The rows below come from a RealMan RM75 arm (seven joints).
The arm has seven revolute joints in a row. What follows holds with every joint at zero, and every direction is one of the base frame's.
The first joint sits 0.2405 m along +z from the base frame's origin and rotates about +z.
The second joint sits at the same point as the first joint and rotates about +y.
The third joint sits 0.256 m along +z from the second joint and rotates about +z.
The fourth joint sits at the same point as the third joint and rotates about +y.
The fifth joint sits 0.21 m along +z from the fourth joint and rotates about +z.
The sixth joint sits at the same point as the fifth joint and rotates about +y.
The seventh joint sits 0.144 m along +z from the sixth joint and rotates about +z.
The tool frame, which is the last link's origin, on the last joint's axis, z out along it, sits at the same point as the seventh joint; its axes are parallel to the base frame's.
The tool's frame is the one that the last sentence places.
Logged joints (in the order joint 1, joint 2, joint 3, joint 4, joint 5, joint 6, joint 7), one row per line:
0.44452 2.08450 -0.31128 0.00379 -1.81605 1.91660 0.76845
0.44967 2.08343 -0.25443 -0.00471 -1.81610 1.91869 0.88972
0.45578 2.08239 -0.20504 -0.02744 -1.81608 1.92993 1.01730
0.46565 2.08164 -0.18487 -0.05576 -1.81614 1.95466 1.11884
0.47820 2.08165 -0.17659 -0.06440 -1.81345 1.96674 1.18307
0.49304 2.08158 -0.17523 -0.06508 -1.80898 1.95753 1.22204
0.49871 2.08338 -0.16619 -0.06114 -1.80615 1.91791 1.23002
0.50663 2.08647 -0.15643 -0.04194 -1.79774 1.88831 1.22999
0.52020 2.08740 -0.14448 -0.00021 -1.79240 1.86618 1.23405
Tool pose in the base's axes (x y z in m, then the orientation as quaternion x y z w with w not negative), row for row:
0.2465 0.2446 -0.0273 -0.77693 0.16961 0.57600 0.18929
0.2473 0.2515 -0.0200 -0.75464 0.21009 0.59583 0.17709
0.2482 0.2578 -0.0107 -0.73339 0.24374 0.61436 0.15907
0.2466 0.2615 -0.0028 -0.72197 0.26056 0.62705 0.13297
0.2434 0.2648 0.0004 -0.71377 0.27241 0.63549 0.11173
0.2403 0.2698 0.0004 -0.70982 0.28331 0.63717 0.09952
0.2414 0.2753 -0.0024 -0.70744 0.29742 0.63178 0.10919
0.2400 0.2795 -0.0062 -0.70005 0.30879 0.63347 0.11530
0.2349 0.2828 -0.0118 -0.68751 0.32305 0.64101 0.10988
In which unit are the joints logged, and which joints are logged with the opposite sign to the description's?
The joints are logged in radians. Opposite sign: joint 6.
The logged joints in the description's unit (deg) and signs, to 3 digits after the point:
25.469 119.433 -17.835 0.217 -104.052 -109.813 44.029
25.764 119.372 -14.578 -0.270 -104.055 -109.933 50.977
26.114 119.312 -11.748 -1.572 -104.054 -110.577 58.287
26.680 119.269 -10.592 -3.195 -104.057 -111.994 64.105
27.399 119.270 -10.118 -3.690 -103.903 -112.686 67.785
28.249 119.266 -10.040 -3.729 -103.647 -112.158 70.018
28.574 119.369 -9.522 -3.503 -103.485 -109.888 70.475
29.028 119.546 -8.963 -2.403 -103.003 -108.192 70.473
29.805 119.599 -8.278 -0.012 -102.697 -106.924 70.706

